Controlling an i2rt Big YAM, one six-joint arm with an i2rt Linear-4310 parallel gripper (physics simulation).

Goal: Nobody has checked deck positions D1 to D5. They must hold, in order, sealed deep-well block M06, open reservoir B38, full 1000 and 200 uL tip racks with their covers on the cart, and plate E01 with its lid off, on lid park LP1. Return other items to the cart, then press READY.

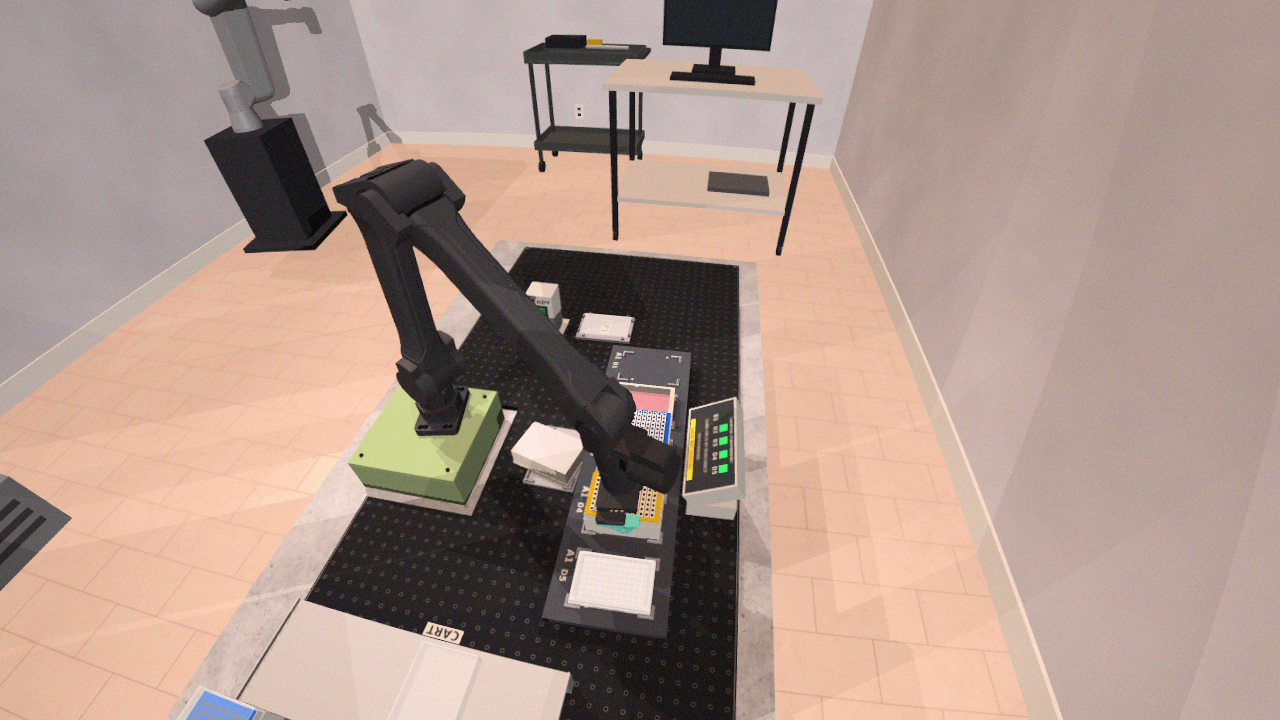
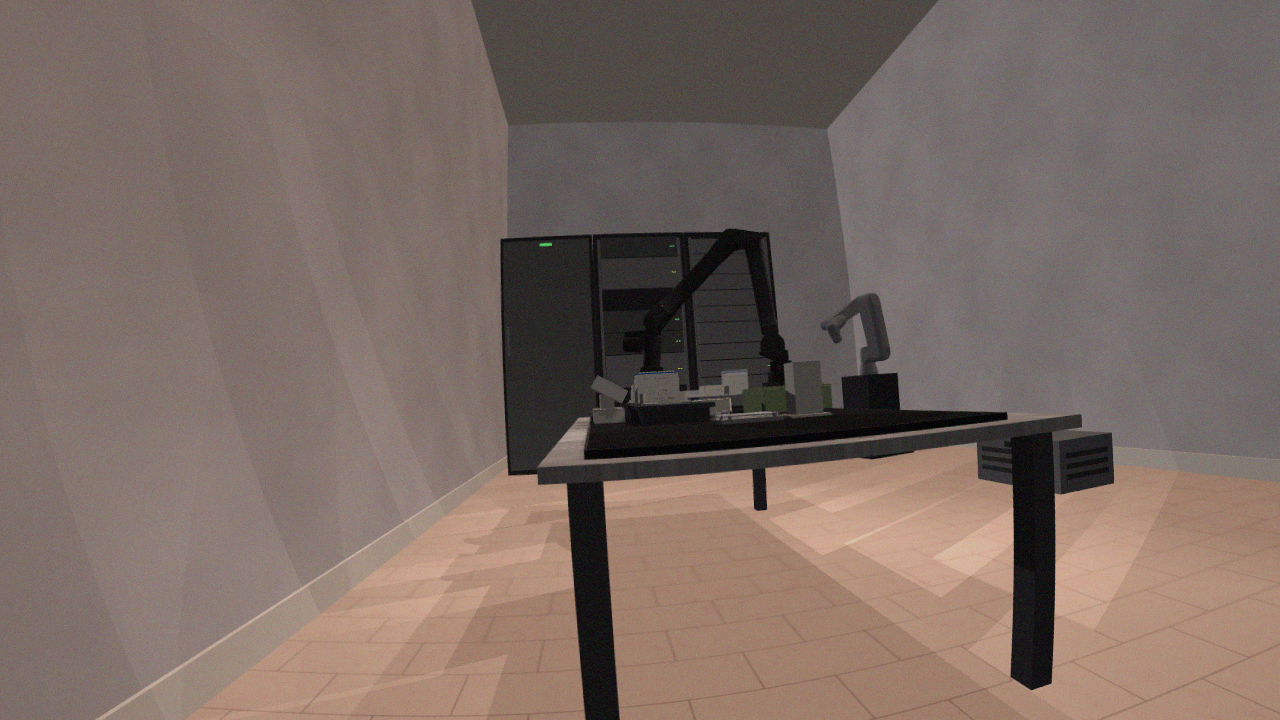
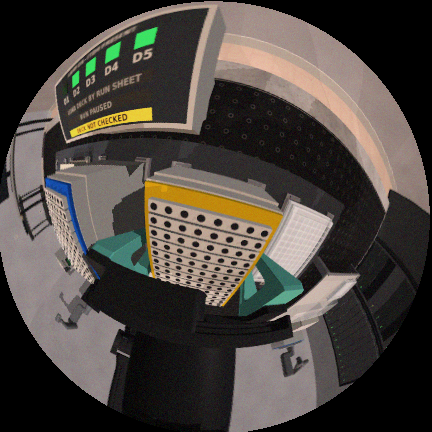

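Pixels of known places: gripper, fingertip midpoint: (image 1: pixel 628 509) (image 3: pixel 203 234); arm's base at its link origin: (image 1: pixel 444 412) (image 2: pixel 782 386).
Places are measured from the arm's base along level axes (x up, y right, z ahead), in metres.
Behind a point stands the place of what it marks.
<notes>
My gripper (image 1: pixel 621 517) {x -0.009, y 0.221, z 0.377 m} (image 3: pixel 203 234) {x -0.009, y 0.221, z 0.377 m} is shut on the yellow-rimmed tip rack (image 1: pixel 650 503) {x 0.039, y 0.239, z 0.413 m} (image 3: pixel 215 202) {x 0.037, y 0.232, z 0.428 m} at D4, with teal fingers at its two ends. The rack is upright; its bottom is partly hidden. A blue-rimmed tip rack (image 1: pixel 653 423) {x 0.069, y 0.094, z 0.425 m} (image 3: pixel 59 186) stands at D3, and a reservoir with pink content (image 1: pixel 658 400) {x -0.016, y -0.037, z 0.446 m} at D2. D1 (image 1: pixel 650 366) {x -0.028, y -0.155, z 0.436 m} bears no item. A white plate (image 1: pixel 613 582) {x -0.018, y 0.345, z 0.350 m} (image 3: pixel 301 240) {x -0.016, y 0.345, z 0.372 m} lies at D5; I cannot tell whether it is lidded. The panel (image 1: pixel 713 447) {x 0.042, y 0.132, z 0.533 m} (image 3: pixel 175 85) {x 0.030, y 0.204, z 0.498 m} shows green lamps for D2 to D5, D1 dark, and "DECK NOT CHECKED".
The cart (image 1: pixel 340 658) {x -0.016, y 0.458, z -0.048 m} is at the near left, with a pale flat item (image 1: pixel 435 685) {x 0.009, y 0.494, z 0.111 m} and a blue item (image 1: pixel 217 704) {x 0.078, y 0.538, z -0.134 m}. A tilted white box (image 1: pixel 547 447) {x -0.026, y 0.073, z 0.219 m} stands between the green arm base (image 1: pixel 429 452) {x -0.001, y 0.100, z -0.003 m} and the deck. A flat white item (image 1: pixel 605 326) {x -0.058, y -0.342, z 0.327 m} lies beyond D1, beside a small device (image 1: pixel 543 300) {x 0.043, y -0.325, z 0.176 m}.
</notes>
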